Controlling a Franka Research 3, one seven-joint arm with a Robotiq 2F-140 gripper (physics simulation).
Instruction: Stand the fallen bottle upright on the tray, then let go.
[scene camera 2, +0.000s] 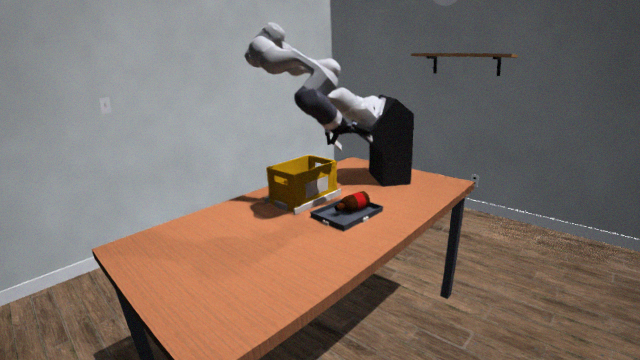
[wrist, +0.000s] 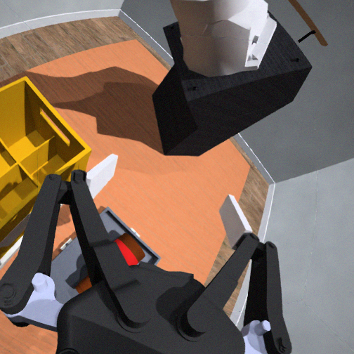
In view: my gripper (wrist: 171, 184) and a brown bottle (wrist: 132, 252).
